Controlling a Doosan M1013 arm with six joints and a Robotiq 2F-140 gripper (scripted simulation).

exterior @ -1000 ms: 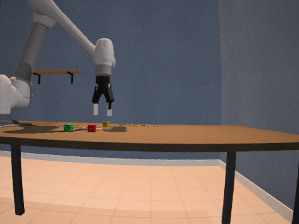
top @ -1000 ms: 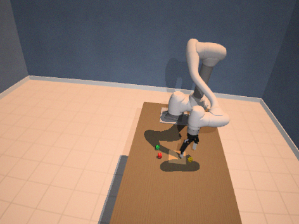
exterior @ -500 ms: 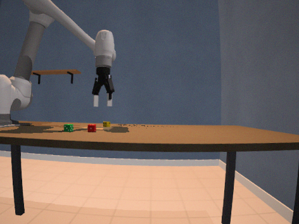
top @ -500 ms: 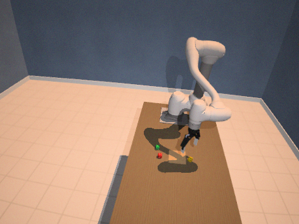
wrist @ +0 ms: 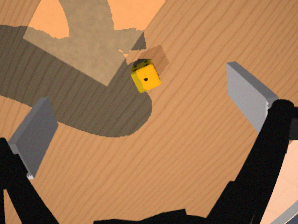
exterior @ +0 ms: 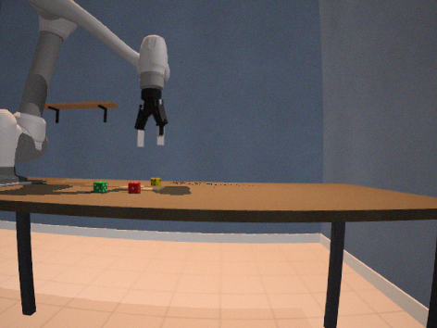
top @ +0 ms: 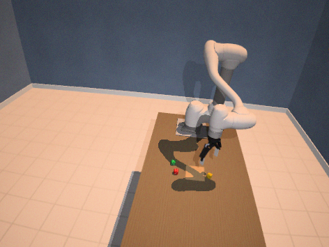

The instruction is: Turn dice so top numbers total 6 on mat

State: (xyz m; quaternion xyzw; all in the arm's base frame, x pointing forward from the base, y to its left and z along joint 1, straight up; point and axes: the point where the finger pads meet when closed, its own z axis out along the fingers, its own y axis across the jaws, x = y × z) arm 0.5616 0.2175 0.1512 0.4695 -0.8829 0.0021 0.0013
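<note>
Now: hand 6 cm short of the red die, 21 cm to the left of it and 14 cm above it. Also, from my hand: yellow die 1 cm ahead, 3 cm to the left, 14 cm below; tan mat 1 cm ahead, 8 cm to the right, 16 cm below; green die 3 cm behind, 25 cm to the right, 14 cm below.
</note>
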